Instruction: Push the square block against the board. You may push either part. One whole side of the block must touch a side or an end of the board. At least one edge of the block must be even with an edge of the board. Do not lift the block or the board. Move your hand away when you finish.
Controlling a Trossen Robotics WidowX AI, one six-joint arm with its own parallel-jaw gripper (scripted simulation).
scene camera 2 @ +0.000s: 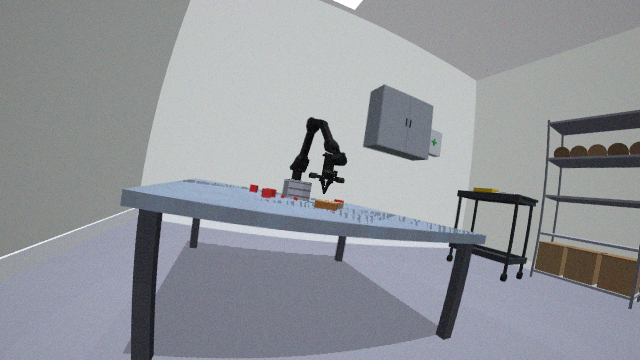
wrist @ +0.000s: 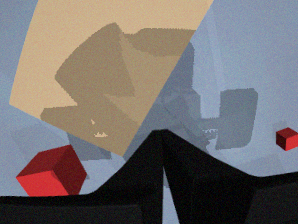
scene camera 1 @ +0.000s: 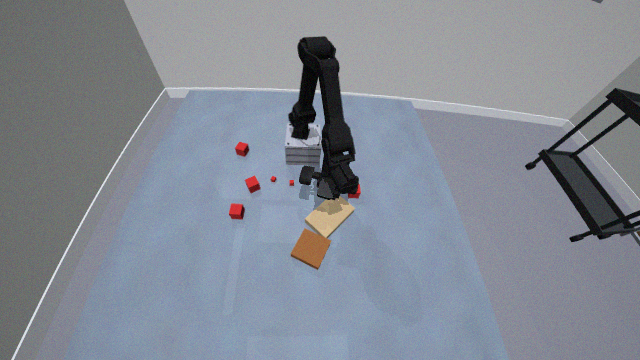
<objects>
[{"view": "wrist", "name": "my gripper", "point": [160, 137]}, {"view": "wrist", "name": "tan board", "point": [95, 77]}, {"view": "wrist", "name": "red cube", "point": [56, 172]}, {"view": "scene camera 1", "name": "my gripper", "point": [326, 193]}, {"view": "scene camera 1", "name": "tan board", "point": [331, 214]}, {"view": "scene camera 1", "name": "orange-brown square block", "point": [310, 248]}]
</objects>
